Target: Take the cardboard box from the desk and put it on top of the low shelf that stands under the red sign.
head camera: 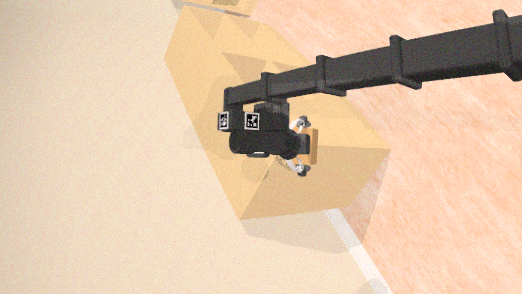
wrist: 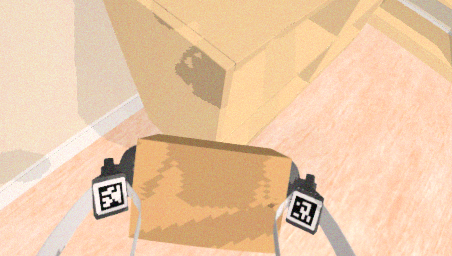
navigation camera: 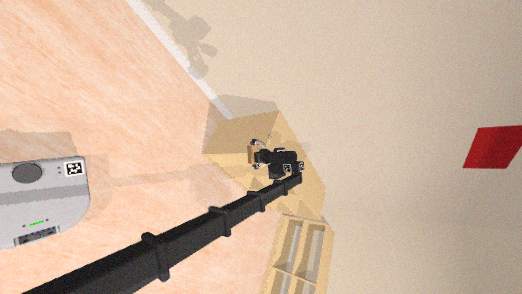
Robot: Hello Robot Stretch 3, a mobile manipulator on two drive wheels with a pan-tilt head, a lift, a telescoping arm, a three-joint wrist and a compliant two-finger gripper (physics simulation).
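Frame: origin at the robot's base, x right, y ahead, z up, level; metres.
Seen in the pictures: gripper, fingertip midpoint: [navigation camera: 253, 153]; robot's base, link origin: [navigation camera: 27, 172].
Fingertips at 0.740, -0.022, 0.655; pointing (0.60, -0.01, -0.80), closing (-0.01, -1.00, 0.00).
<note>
Pixels of each thing's top centre, then the offset from my fingertips to it, as dx, dy, dz.
- cardboard box, top centre: [head camera: 292, 145] [navigation camera: 260, 154] -0.019, +0.000, +0.058
- red sign, top centre: [navigation camera: 519, 149] +0.885, -0.107, +1.197
My gripper [head camera: 303, 145] [navigation camera: 256, 154] [wrist: 210, 170] is shut on the cardboard box [head camera: 314, 146] [navigation camera: 250, 154] [wrist: 210, 200], with one fingertip on each side of it. The low shelf [head camera: 320, 185] [navigation camera: 250, 131] [wrist: 240, 30] is pale wood and stands against the wall. The red sign [navigation camera: 492, 147] is on the wall above it. In the wrist view the box shows off the shelf's near end, with floor around it and the shelf top beyond. The exact height gap between box and shelf top cannot be told. The desk does not show.
A second wooden shelf [head camera: 245, 7] [navigation camera: 324, 260] [wrist: 410, 35] stands next to the low shelf's far end. My extended arm [head camera: 360, 70] [navigation camera: 190, 230] crosses over the low shelf's open front. My base [navigation camera: 45, 200] shows at the left of the navigation view.
</note>
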